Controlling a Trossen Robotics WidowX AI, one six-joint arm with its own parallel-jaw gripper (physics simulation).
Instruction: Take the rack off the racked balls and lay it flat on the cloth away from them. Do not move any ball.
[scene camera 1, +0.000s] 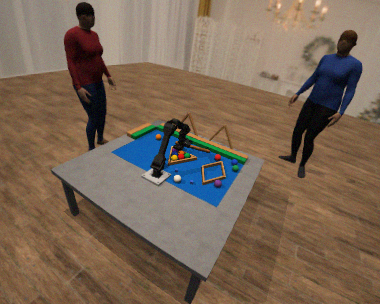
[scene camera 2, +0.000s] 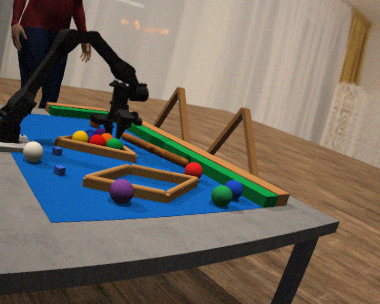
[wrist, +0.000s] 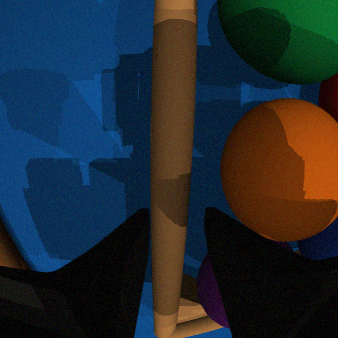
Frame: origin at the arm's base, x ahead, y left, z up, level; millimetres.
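Seen in the pictures: gripper, between the fingertips: (wrist: 176, 216); arm's base, origin of its link: (scene camera 1: 156, 174) (scene camera 2: 6, 139).
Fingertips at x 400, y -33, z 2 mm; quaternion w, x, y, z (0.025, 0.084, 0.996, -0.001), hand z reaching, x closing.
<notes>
Offsets run from my fingertips to a thing's middle.
The triangular wooden rack {dx -50, dy +15, dz -1 mm} (scene camera 1: 184, 161) (scene camera 2: 95, 150) (wrist: 172, 100) lies on the blue cloth around the racked balls. Among them are a yellow ball {dx -144, dy +1, dz +11 mm} (scene camera 1: 174, 157) (scene camera 2: 80, 136), a red ball {dx -101, dy -42, dz +11 mm} (scene camera 2: 97, 140), a green ball {dx -57, dy -81, dz +11 mm} (scene camera 2: 114, 144) (wrist: 290, 40), an orange ball {dx -49, dy -19, dz +11 mm} (wrist: 280, 170) and a purple ball {dx -33, dy +42, dz +12 mm} (wrist: 212, 295). My gripper (scene camera 2: 118, 136) (wrist: 176, 216) points down at the rack's far side. It is partly open, with one finger on each side of that bar in the wrist view and gaps beside it. The right finger is close to the orange and purple balls. Fingertip height is hard to tell.
A diamond-shaped wooden frame {dx -142, dy -344, dz -2 mm} (scene camera 2: 150, 194) lies on the cloth, with a purple ball {dx -284, dy -413, dz +11 mm} (scene camera 1: 217, 183) (scene camera 2: 121, 191) beside it. A white ball {dx -379, dy -126, dz +11 mm} (scene camera 1: 177, 178) (scene camera 2: 33, 152) and small blue cubes {dx -270, dy -72, dz -6 mm} (scene camera 2: 57, 151) {dx -345, dy -227, dz -6 mm} (scene camera 2: 59, 170) are near the arm's base. A brown rod lies along the green rail (scene camera 2: 200, 163).
</notes>
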